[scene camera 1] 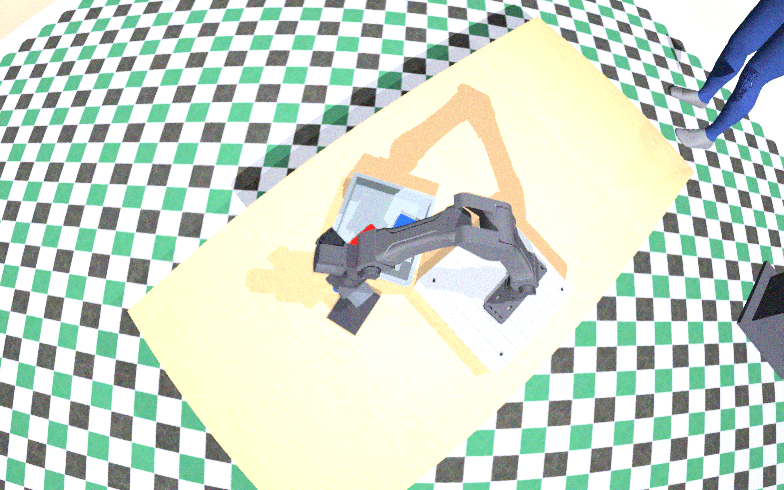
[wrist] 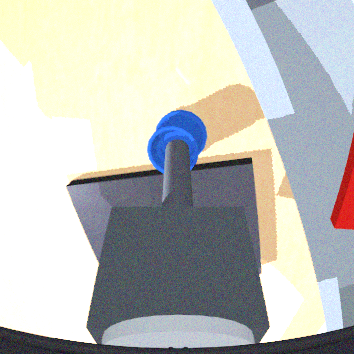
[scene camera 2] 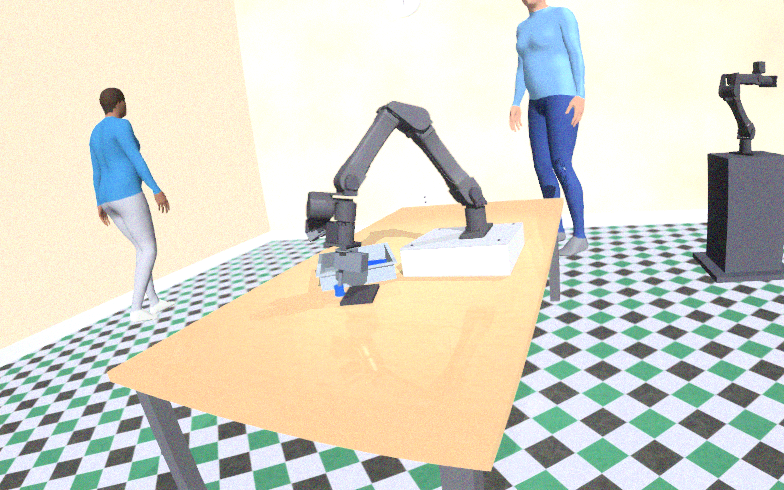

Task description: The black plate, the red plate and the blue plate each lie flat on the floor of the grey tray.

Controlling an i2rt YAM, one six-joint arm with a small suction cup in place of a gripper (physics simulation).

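Seen in the pictures: hand, tool point: (wrist: 176, 128) (scene camera 2: 339, 296); arm's base, link origin: (scene camera 1: 516, 288) (scene camera 2: 477, 231).
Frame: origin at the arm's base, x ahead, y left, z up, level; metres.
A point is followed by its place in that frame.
The black plate (scene camera 1: 349, 317) @[x 0.247, y 0.333, z -0.066 m] (scene camera 2: 359, 295) @[x 0.252, y 0.325, z -0.067 m] (wrist: 227, 181) @[x 0.300, y 0.270, z -0.066 m] lies flat on the table beside the grey tray (scene camera 1: 375, 199) @[x 0.426, y 0.066, z -0.073 m] (scene camera 2: 379, 276) @[x 0.247, y 0.198, z -0.061 m] (wrist: 295, 165) @[x 0.330, y 0.244, z -0.026 m]. My blue suction cup (scene camera 1: 335, 290) (scene camera 2: 339, 290) (wrist: 177, 135) is low at the table, just past the plate's far edge in the wrist view, and holds nothing. Its shadow meets it. The red plate (scene camera 1: 363, 233) (wrist: 346, 210) @[x 0.290, y 0.196, z -0.062 m] is inside the tray, partly hidden by the arm in scene camera 1. The blue plate (scene camera 1: 404, 220) @[x 0.329, y 0.057, z -0.059 m] (scene camera 2: 376, 262) @[x 0.302, y 0.081, z -0.057 m] is also in the tray, partly hidden. How flat these two lie I cannot fully tell.
The tray's raised walls stand close beside the cup and the black plate. The arm passes over the tray from its white base block (scene camera 1: 462, 312) @[x 0.059, y 0.144, z 0.008 m] (scene camera 2: 456, 260) @[x 0.032, y 0.173, z -0.031 m]. People stand beyond the table (scene camera 1: 260, 369) (scene camera 2: 375, 369).
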